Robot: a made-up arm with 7 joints.
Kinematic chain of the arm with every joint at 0, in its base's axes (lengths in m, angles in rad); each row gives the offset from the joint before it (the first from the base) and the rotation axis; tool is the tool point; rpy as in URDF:
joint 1: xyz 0 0 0.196 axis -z
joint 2: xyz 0 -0.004 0.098 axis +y
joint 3: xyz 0 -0.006 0.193 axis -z
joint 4: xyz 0 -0.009 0.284 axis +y
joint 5: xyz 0 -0.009 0.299 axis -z
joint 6: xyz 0 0 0.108 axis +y
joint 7: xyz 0 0 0.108 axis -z
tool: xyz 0 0 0 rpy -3.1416 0 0
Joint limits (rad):
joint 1: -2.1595..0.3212
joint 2: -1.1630..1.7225
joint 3: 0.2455..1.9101
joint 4: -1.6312..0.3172
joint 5: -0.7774..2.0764
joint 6: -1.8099..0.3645
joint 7: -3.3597..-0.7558
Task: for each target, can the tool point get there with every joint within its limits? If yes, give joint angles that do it. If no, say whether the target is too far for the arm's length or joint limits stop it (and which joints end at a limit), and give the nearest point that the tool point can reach.
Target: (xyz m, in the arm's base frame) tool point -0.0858 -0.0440 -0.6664
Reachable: no: joint limits stop it (at a limit: joint 2, joint 3, joint 4) | nearest point -0.4634 -0.2376 0.0159 | short by 0.804 m
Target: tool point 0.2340 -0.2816 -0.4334
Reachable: no: joint limits stop it (at a limit: joint 1, joint 2, joint 3, joint 4) | nearest point 0.2545 -0.4735 0.0087 | short by 0.482 m
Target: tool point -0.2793 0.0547 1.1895
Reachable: yes | joints -1.5691 0.1588 1.3669 -0.5933 -0.5083 -0.1842 -2.7785
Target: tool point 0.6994 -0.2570 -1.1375
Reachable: no: too far | nearest point 0.8056 -0.2807 -0.0368 | short by 1.106 m
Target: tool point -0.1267 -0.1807 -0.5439
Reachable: no: joint limits stop it (at a limit: joint 2, joint 3, joint 4) | nearest point -0.3019 -0.4306 0.0129 | short by 0.635 m
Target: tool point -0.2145 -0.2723 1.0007
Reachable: yes | joints -1.9165 0.3109 0.7321 -1.3113 1.1220 0.1772 -1.8548
